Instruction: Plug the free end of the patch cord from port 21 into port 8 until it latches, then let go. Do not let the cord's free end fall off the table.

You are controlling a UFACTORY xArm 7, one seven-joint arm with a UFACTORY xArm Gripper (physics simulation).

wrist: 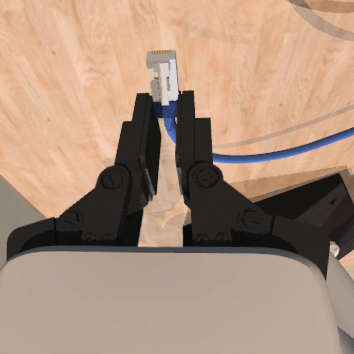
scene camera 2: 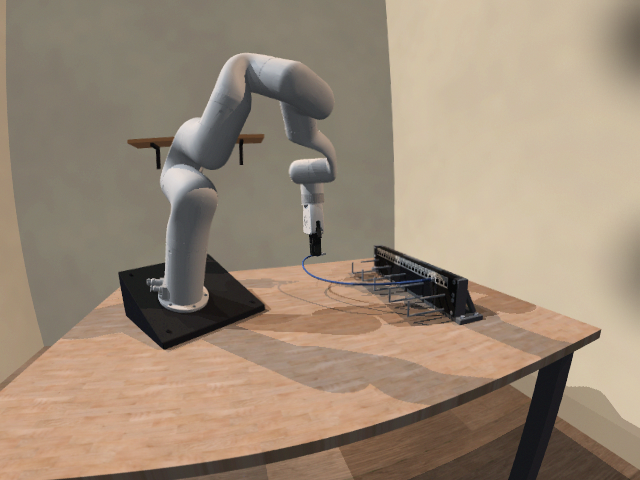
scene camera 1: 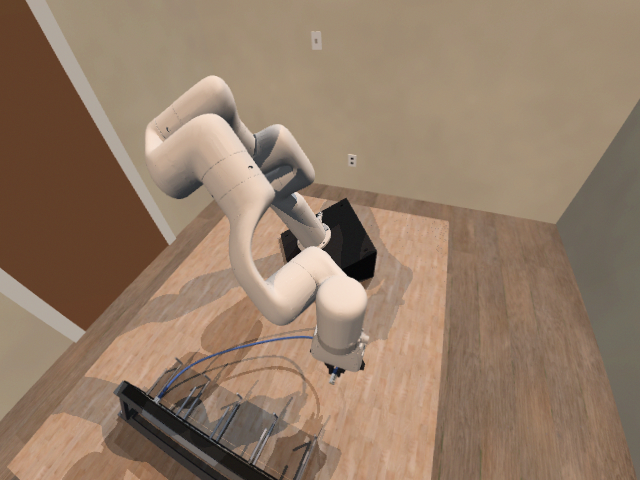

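Pixels of known places: gripper, fingertip midpoint: [wrist: 168,113] [scene camera 2: 315,255] [scene camera 1: 336,369]; arm's base at its link origin: [scene camera 2: 183,296] [scene camera 1: 314,238].
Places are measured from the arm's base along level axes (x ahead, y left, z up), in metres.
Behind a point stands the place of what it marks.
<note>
My gripper [scene camera 1: 336,367] @[x 0.425, y 0.170, z 0.031 m] [scene camera 2: 315,252] @[x 0.425, y 0.170, z 0.031 m] [wrist: 168,113] @[x 0.425, y 0.170, z 0.031 m] is shut on the blue boot of the cord's free-end plug, above the table. The clear plug [scene camera 1: 332,378] @[x 0.448, y 0.167, z 0.038 m] [wrist: 162,75] @[x 0.451, y 0.167, z 0.038 m] sticks out past the fingertips, its gold contacts at the far end. The blue patch cord [scene camera 1: 258,342] @[x 0.396, y -0.041, z 0.000 m] [scene camera 2: 351,284] @[x 0.421, y -0.088, z 0.000 m] [wrist: 250,159] @[x 0.364, y 0.126, z 0.020 m] trails from behind the fingers and curves to the black patch panel [scene camera 1: 135,400] @[x 0.608, y -0.243, z 0.038 m] [scene camera 2: 459,289] @[x 0.586, y -0.303, z 0.018 m], entering it near one end. The plug is held apart from the panel. Port numbers are too small to read, so ports 8 and 21 cannot be told apart by label.
Several grey metal bars [scene camera 1: 263,443] @[x 0.596, y 0.045, z -0.043 m] [scene camera 2: 423,299] @[x 0.524, y -0.251, z -0.009 m] stick out from the panel's cord side, between it and the gripper. The black robot base [scene camera 1: 351,227] @[x -0.028, y 0.124, z 0.049 m] [scene camera 2: 227,294] @[x 0.112, y 0.020, z -0.015 m] [wrist: 300,205] @[x 0.176, y 0.041, z -0.033 m] stands on the wooden table [scene camera 1: 403,320] @[x 0.216, y 0.322, z -0.061 m] [scene camera 2: 206,413] @[x 0.036, y -0.371, z -0.061 m] [wrist: 75,50] @[x 0.420, y 0.246, z -0.061 m]. A wall shelf [scene camera 2: 253,138] is behind the arm.
</note>
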